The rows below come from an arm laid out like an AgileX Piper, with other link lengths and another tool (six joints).
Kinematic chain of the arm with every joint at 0, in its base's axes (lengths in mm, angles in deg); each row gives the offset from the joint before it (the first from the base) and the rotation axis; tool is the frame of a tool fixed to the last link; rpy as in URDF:
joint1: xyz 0 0 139 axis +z
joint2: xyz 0 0 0 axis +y
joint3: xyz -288.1 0 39.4 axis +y
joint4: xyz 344.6 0 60.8 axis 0.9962 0 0.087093
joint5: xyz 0 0 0 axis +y
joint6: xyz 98.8 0 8.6 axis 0.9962 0 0.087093
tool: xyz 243.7 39 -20.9 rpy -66.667 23.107 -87.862
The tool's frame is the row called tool.
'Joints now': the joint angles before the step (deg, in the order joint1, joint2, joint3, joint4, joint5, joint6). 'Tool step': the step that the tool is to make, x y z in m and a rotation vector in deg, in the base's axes. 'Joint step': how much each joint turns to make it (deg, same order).
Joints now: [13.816 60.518 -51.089 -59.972 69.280 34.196]
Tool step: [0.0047 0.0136 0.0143 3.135 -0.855 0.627]
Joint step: [0.001 0.010 -3.911 3.692 0.591 -2.525]
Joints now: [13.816 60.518 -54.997 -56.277 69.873 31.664]
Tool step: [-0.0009 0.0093 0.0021 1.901 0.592 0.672]
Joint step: [0.007 0.012 -1.728 2.670 0.520 -1.998]
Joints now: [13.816 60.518 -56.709 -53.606 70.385 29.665]
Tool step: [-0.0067 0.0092 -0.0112 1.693 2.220 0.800]
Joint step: [-0.007 -0.005 -0.064 2.860 0.516 -2.019]
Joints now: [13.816 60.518 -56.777 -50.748 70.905 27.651]
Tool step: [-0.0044 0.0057 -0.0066 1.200 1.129 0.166]
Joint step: [0.007 0.005 -0.035 1.686 0.444 -0.765]
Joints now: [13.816 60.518 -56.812 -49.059 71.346 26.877]
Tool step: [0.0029 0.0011 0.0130 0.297 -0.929 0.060]
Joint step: [-0.005 0.006 -1.917 0.317 0.569 -0.787]
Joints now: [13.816 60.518 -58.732 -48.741 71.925 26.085]
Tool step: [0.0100 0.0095 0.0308 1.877 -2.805 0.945]
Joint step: [-0.006 0.007 -4.835 1.815 0.494 -1.876]
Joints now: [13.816 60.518 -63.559 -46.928 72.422 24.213]
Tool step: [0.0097 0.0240 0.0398 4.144 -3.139 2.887]
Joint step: [-0.008 0.000 -7.130 4.945 0.681 -3.892]
